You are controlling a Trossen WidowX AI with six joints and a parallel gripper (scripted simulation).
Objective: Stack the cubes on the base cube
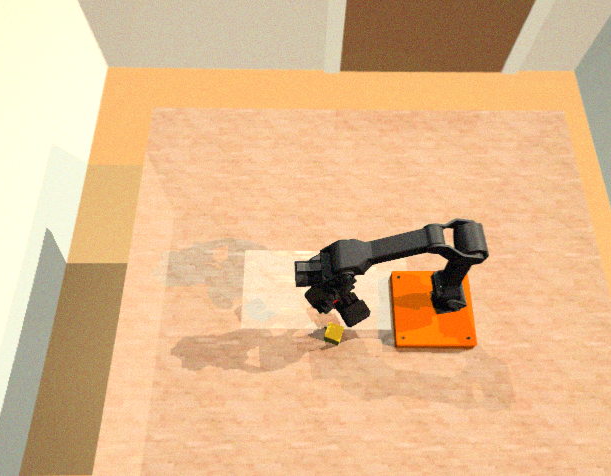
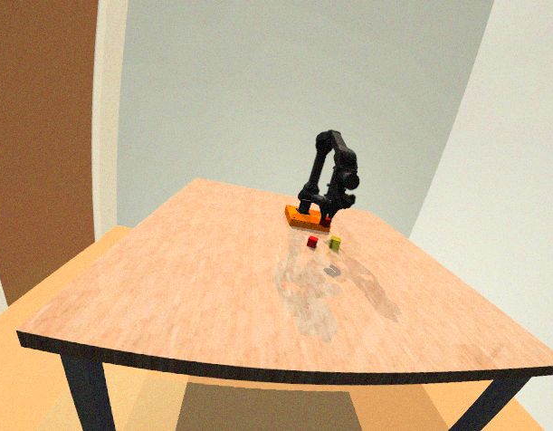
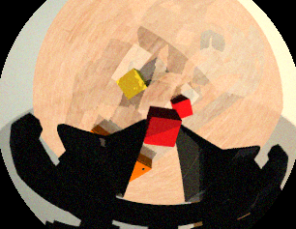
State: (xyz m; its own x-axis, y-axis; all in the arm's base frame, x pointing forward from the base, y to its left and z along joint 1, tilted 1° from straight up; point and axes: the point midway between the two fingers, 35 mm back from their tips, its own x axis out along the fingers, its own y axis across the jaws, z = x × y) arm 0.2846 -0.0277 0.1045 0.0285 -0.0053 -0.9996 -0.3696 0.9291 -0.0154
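My gripper tip is now 10 mm short of the yellow base cube, 60 mm to the right of it and 80 mm above it.
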